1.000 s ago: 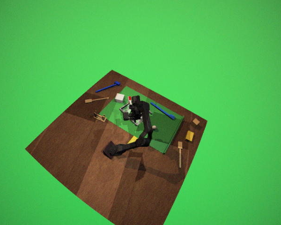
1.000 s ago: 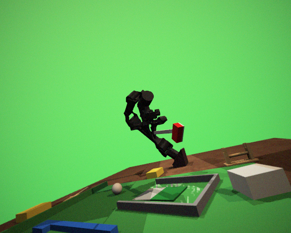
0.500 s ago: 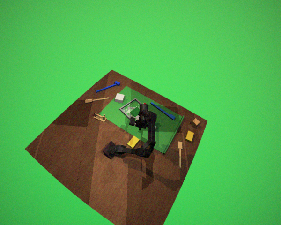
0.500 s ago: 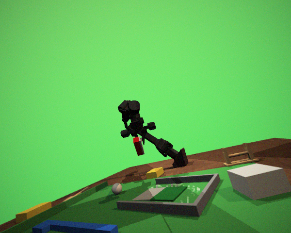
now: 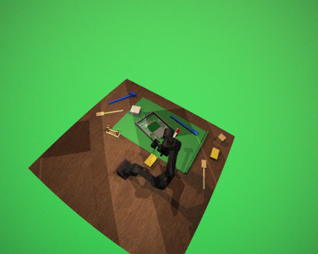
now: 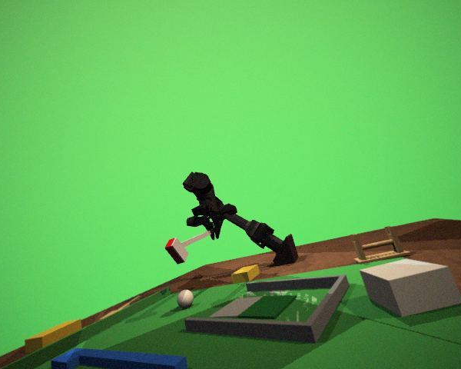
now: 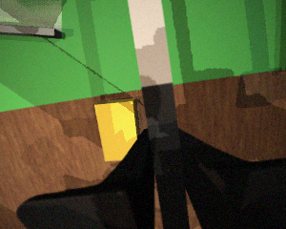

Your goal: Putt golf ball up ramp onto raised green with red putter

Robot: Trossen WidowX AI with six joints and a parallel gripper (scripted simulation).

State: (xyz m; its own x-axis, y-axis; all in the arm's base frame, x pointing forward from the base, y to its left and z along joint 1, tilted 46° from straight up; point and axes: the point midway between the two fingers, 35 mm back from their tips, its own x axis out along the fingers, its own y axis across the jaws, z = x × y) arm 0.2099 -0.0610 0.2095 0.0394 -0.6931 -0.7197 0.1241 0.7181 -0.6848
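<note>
Now: gripper tip 110 mm short of the red putter, 10 mm to the left of it and 10 mm below it. The rest, counted from my gripper tip: white golf ball 190 mm ahead, 130 mm below, 50 mm to the right; green mat 270 mm ahead, 150 mm below, 110 mm to the left; wooden stand 460 mm to the left, 120 mm below, 40 mm ahead.
</note>
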